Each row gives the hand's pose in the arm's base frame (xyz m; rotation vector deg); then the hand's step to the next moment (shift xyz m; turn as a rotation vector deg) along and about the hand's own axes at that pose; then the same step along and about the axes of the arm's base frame.
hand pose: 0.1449 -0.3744 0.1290 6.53 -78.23 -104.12
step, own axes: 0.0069 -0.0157 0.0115 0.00 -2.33 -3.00
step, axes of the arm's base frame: -0.0192 0.0050 -0.0057 0.27 -2.13 -3.14
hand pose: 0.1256 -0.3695 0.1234 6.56 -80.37 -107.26
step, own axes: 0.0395 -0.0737 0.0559 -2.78 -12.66 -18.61
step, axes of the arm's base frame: -0.0937 0.0254 -0.0265 4.53 -11.62 -18.94
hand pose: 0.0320 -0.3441 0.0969 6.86 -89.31 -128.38
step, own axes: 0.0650 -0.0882 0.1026 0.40 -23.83 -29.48
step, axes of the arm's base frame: -0.1143 0.0918 -0.0322 1.72 -19.09 -32.70
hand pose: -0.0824 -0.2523 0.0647 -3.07 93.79 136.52
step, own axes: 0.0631 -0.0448 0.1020 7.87 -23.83 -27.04
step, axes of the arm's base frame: -0.0398 0.1209 -0.0141 -5.24 -15.47 -33.08
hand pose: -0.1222 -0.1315 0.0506 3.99 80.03 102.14
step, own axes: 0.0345 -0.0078 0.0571 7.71 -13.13 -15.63
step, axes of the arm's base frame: 0.0117 0.0661 0.0001 -5.42 -6.94 -19.96
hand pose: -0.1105 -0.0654 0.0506 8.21 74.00 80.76
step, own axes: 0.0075 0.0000 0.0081 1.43 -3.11 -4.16
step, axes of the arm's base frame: 0.0032 0.0105 -0.0011 -1.48 -2.22 -4.68
